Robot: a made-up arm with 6 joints.
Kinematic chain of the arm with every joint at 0, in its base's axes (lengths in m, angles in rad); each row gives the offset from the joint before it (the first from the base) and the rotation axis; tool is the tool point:
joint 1: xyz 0 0 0.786 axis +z
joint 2: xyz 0.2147 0 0 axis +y
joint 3: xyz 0 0 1.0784 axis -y
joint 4: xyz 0 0 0.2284 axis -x
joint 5: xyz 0.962 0 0 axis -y
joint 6: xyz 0.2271 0 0 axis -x
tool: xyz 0 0 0
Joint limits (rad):
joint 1: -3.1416..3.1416
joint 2: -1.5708..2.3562
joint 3: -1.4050..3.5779
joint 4: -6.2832..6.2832
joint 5: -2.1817..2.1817
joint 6: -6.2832..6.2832
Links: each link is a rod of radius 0.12 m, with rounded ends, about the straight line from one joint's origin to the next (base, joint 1, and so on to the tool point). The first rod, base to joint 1, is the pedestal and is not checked.
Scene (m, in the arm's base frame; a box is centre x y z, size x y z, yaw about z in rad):
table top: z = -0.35
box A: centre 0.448 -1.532 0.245 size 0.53 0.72 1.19 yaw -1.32
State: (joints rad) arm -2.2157 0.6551 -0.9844 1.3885 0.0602 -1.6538
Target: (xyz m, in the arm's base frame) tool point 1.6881 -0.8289 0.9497
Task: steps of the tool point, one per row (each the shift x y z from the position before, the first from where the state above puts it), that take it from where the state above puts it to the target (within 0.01 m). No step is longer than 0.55 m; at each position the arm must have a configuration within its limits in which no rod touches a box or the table.
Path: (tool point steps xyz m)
1: 0.1082 -0.2455 0.1537
2: 0.1938 -0.1958 0.2013
3: 0.2555 -0.1090 0.2395
4: 0.4932 -0.1581 0.1540
5: 0.4560 0.0944 -0.0672
6: 0.4291 0.2379 -0.0796
7: 0.3550 0.3708 -0.0914

